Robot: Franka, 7 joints.
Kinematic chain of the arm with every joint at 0, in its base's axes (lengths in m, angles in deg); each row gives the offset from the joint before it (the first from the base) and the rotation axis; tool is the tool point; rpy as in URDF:
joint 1: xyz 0 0 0.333 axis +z
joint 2: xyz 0 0 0 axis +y
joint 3: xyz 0 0 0.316 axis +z
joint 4: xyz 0.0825 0 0 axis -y
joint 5: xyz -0.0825 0 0.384 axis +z
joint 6: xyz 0 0 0 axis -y
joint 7: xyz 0.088 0 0 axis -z
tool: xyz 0 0 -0.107 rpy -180 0 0
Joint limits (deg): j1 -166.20..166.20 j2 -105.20..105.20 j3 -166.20..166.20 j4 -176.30..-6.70 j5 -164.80..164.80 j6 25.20..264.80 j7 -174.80..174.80
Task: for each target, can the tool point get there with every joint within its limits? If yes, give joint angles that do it. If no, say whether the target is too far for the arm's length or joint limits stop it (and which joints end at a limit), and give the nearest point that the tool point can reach.
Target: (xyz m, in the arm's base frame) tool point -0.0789 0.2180 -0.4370
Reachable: no: joint limits stop it (at a limit: joint 2) | nearest point -0.0812 0.2242 -0.3589 | short by 0.078 m
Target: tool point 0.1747 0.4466 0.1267
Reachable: yes | joints -42.71 -81.18 107.55 -112.26 -135.96 202.82 -32.72
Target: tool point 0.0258 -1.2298 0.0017
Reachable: no: too far | nearest point 0.0174 -0.8282 0.1099 | short by 0.416 m
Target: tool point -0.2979 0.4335 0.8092
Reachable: yes | joints -39.99 -85.91 32.83 -61.86 -64.76 67.83 -113.18
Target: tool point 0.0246 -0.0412 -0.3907
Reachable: no: joint limits stop it (at a limit: joint 2) | nearest point 0.0399 -0.0669 -0.3194 | short by 0.077 m
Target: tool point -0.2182 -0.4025 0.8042
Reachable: yes | joints 116.66 -87.17 47.00 -103.26 -92.02 106.00 -9.86
